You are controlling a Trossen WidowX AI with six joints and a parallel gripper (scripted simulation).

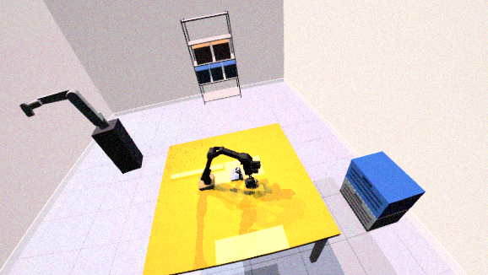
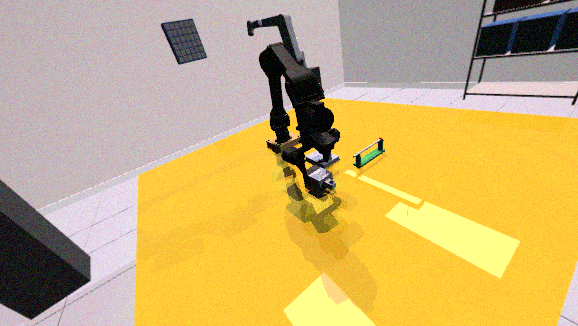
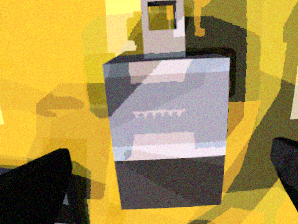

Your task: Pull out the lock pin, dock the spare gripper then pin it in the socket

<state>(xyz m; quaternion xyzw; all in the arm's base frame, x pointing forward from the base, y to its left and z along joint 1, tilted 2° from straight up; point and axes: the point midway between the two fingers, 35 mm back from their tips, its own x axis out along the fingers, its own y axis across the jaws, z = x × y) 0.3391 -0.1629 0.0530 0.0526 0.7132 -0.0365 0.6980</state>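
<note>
The spare gripper lies 40 mm below my gripper tip and 10 mm ahead of it. Round my gripper tip: green cradle: 210 mm to the left, 70 mm ahead, 40 mm below; then mount: 130 mm to the left, 70 mm behind, 10 mm below.
</note>
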